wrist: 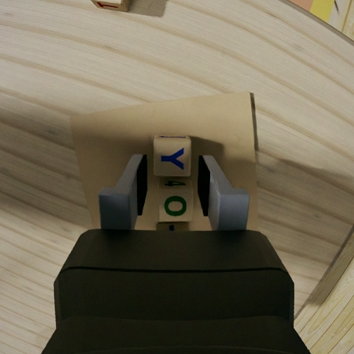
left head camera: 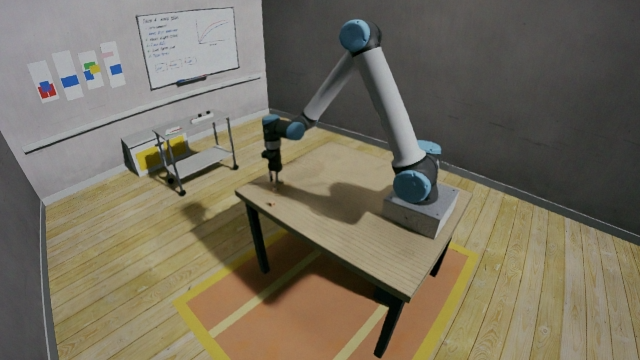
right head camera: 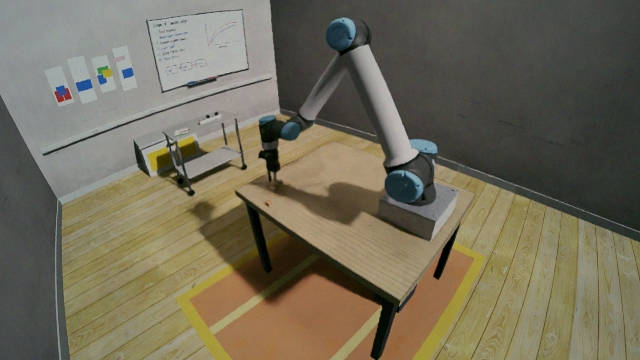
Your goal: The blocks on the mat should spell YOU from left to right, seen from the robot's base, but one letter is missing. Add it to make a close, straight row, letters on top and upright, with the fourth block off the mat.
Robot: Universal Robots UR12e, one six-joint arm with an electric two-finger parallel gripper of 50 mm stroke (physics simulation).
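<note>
My gripper [left head camera: 274, 181] [right head camera: 273, 181] [wrist: 172, 172] is open, its fingers on either side of the Y block and apart from it. In the wrist view the Y block [wrist: 172, 158] sits on the tan mat [wrist: 100, 132], blue letter on top. The O block [wrist: 175, 205], green letter on top, stands below it in that view; its side with a 4 shows, so a small gap seems to lie between them. A third block [wrist: 172, 227] with a blue mark is mostly hidden by the gripper body. The fourth block [left head camera: 271, 203] [right head camera: 268, 203] [wrist: 111, 5], with a red mark, lies off the mat.
The wooden table [left head camera: 350, 235] [right head camera: 345, 227] carries the robot's grey base block [left head camera: 412, 215] [right head camera: 410, 215] at its far end from the mat. The table's edge shows at the wrist view's upper right and lower right. A trolley [left head camera: 200, 162] [right head camera: 212, 162] stands on the floor beyond.
</note>
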